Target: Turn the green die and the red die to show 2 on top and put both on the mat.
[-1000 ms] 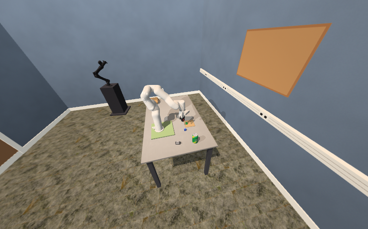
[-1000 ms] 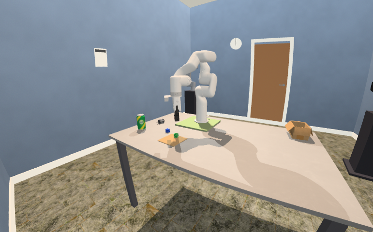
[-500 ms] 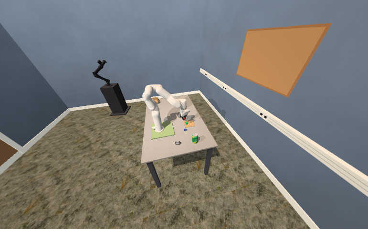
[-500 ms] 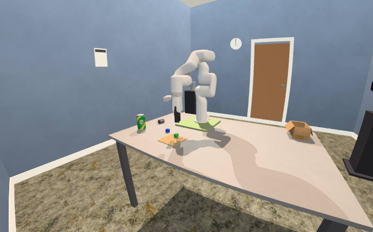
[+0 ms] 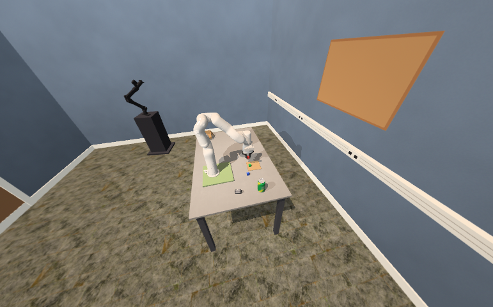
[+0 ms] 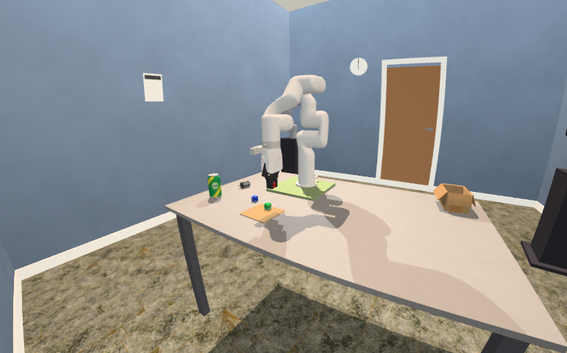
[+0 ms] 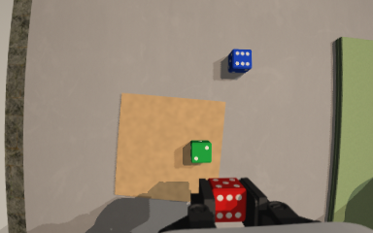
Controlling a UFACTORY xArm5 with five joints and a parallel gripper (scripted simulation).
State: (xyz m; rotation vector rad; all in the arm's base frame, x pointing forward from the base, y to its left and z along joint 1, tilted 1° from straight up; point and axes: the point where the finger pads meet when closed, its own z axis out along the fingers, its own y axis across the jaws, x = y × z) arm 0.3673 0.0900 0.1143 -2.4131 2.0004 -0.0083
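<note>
The green die lies 10 mm ahead of my hand, 20 mm to the right of it and 110 mm below it. The rest, counted from my hand: blue die 10 mm behind, 140 mm to the right, 110 mm below; red die 10 mm below; mat 50 mm ahead, 10 mm to the right, 120 mm below.
</note>
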